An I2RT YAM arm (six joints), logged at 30 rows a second.
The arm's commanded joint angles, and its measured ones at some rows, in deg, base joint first. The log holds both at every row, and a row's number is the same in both.
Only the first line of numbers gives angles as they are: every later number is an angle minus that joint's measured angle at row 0.
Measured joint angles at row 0:
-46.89, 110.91, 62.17, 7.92, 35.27, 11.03
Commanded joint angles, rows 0 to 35:
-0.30, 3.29, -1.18, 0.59, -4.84, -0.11
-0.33, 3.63, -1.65, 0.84, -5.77, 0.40
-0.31, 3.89, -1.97, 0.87, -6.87, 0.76
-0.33, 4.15, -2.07, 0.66, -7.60, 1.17
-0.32, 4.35, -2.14, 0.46, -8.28, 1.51
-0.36, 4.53, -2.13, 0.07, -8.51, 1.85
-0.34, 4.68, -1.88, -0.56, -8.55, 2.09
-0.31, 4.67, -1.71, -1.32, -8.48, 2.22
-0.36, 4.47, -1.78, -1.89, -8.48, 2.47
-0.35, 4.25, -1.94, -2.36, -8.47, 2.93
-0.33, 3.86, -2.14, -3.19, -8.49, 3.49
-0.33, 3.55, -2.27, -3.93, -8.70, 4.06
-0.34, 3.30, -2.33, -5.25, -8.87, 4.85
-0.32, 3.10, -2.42, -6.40, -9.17, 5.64
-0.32, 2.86, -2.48, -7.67, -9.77, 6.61
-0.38, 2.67, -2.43, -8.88, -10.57, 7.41
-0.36, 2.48, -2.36, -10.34, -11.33, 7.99
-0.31, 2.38, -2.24, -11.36, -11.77, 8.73
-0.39, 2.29, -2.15, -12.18, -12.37, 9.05
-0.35, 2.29, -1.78, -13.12, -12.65, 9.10
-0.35, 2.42, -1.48, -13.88, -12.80, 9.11
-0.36, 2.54, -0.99, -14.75, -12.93, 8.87
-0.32, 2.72, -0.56, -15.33, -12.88, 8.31
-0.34, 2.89, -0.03, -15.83, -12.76, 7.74
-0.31, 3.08, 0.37, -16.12, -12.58, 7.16
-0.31, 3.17, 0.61, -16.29, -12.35, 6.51
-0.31, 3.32, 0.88, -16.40, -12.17, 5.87
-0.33, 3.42, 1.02, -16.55, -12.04, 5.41
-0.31, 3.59, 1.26, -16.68, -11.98, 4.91
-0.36, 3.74, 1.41, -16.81, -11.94, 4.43
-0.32, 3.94, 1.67, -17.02, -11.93, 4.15
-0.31, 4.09, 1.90, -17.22, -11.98, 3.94
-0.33, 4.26, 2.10, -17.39, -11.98, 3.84
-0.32, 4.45, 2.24, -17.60, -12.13, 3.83
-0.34, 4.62, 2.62, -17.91, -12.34, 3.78
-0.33, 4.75, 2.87, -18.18, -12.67, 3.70
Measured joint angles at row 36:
-0.55, 0.75, 3.72, -8.11, -7.83, 4.72
